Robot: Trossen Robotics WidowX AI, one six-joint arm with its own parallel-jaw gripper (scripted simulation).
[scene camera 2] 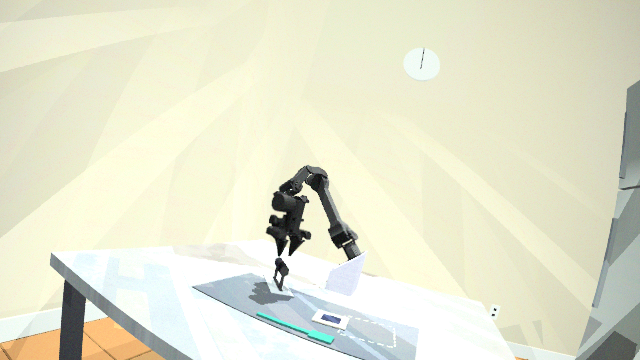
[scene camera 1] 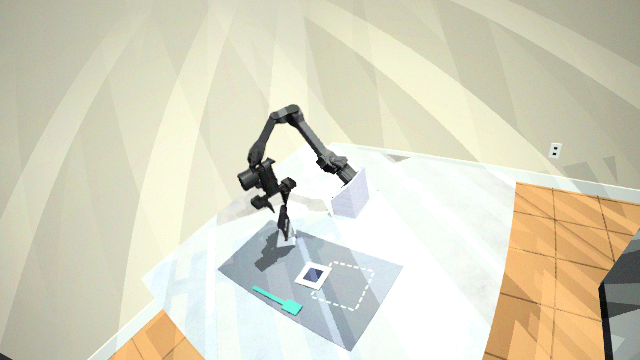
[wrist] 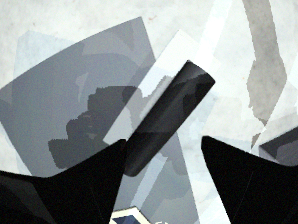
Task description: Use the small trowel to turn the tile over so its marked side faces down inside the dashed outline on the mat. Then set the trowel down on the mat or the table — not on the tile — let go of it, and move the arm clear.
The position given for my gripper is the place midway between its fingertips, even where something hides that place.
My gripper (scene camera 2: pixel 284 256) is open and holds nothing. I also see a grey mat (scene camera 1: pixel 259 262).
My gripper is seen too in scene camera 1 (scene camera 1: pixel 280 209) and in the wrist view (wrist: pixel 164 143). The grey mat shows as well in the wrist view (wrist: pixel 64 106).
